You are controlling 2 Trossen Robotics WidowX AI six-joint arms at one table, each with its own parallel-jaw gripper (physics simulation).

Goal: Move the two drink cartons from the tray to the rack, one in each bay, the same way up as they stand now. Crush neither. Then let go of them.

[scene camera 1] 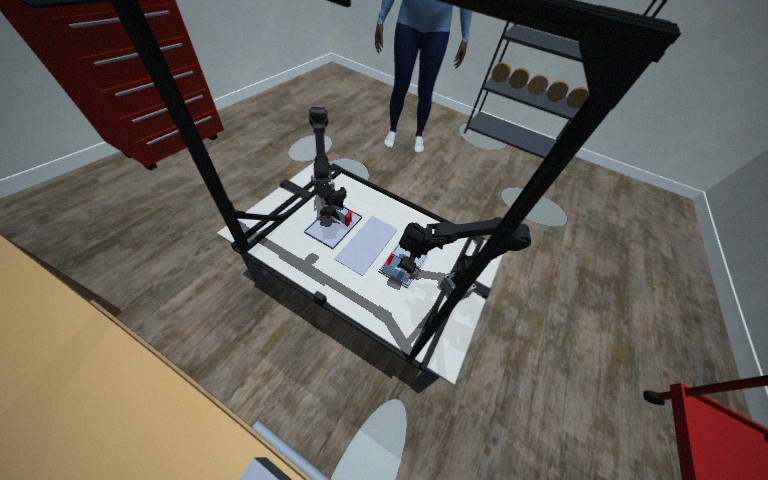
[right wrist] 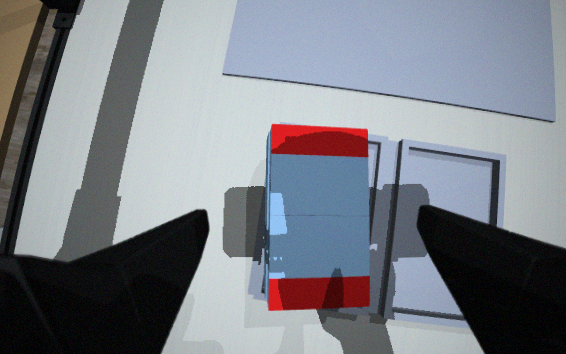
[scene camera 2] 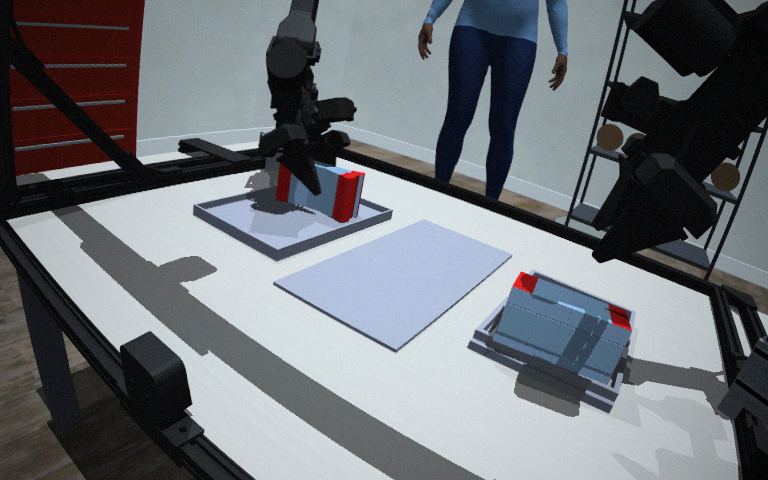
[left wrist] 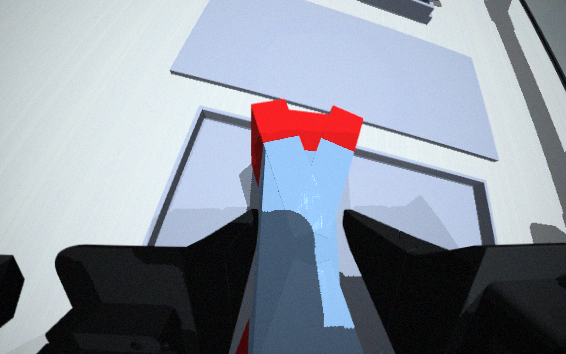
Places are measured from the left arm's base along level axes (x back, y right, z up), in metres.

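Where they show: left gripper, fingertip midpoint: [scene camera 1: 341, 217] [scene camera 2: 326, 193] [left wrist: 300, 216]; right gripper, fingertip midpoint: [scene camera 1: 401, 258] [right wrist: 312, 218] [scene camera 2: 594, 241].
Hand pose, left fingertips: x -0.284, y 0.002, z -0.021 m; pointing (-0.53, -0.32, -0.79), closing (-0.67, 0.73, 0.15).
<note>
Each offset is from my left fingertips to the top centre of the thing. "spot": to the spot under its first point.
A light-blue carton with red ends {spot: dx -0.041, dy -0.013, dz +0.034 m} [scene camera 1: 347, 217] [scene camera 2: 328, 198] [left wrist: 310, 185] stands in the tray {dx -0.008, dy +0.045, dz -0.019 m} [scene camera 1: 320, 229] [scene camera 2: 237, 234] [left wrist: 180, 165], its middle looking narrower than its ends. My left gripper [scene camera 1: 334, 213] [scene camera 2: 317, 187] [left wrist: 300, 216] is part open around it, one finger on each side; small gaps show in the left wrist view. The second carton {dx -0.390, dy -0.117, dz +0.043 m} [scene camera 1: 396, 272] [scene camera 2: 560, 328] [right wrist: 317, 185] sits in one bay of the rack [scene camera 2: 481, 339] [right wrist: 501, 192], the left bay in the right wrist view. The other bay is empty. My right gripper [scene camera 2: 642, 249] [right wrist: 312, 218] is wide open above this carton, clear of it.
A flat pale plate [scene camera 1: 365, 246] [scene camera 2: 396, 283] [left wrist: 325, 55] [right wrist: 390, 50] lies between the tray and the rack. A dark frame [scene camera 2: 152, 436] edges the table, with posts rising around it. A person [scene camera 1: 421, 62] [scene camera 2: 489, 84] stands beyond the table.
</note>
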